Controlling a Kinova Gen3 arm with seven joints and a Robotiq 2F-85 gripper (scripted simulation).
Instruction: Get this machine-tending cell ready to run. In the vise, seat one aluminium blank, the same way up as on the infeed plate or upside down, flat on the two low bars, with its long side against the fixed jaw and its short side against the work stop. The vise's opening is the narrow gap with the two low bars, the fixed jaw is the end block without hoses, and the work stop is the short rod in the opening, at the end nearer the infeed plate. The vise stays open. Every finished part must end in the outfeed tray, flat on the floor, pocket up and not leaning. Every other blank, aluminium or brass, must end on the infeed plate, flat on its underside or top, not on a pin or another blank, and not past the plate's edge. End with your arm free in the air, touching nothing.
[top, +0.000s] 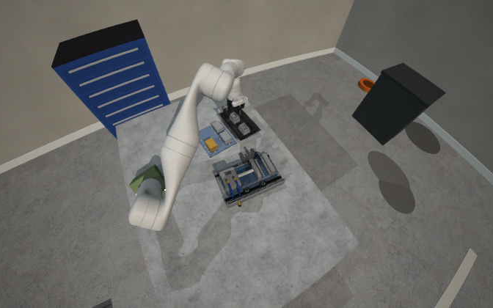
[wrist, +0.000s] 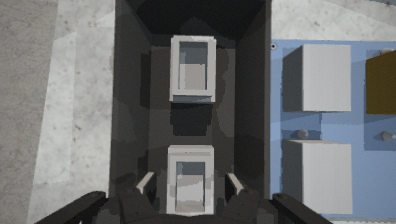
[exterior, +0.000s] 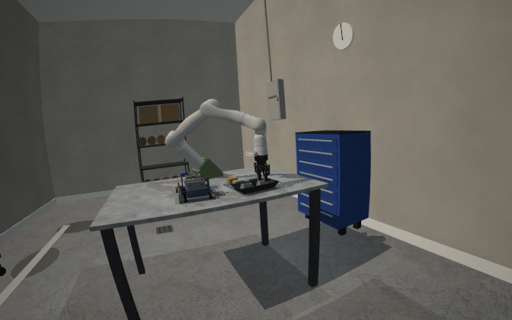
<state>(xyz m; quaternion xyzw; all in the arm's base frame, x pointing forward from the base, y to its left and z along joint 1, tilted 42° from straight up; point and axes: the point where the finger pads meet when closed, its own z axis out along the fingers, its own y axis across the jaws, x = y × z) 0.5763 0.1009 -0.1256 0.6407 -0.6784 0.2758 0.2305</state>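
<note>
Right now my hand is 22 cm past the brass blank, 8 cm to the left of it and 3 cm above it. Round my hand: white rod (34 cm to the right, 19 cm behind, 2 cm above); then vise (35 cm to the right, 17 cm behind, 1 cm below).
</note>
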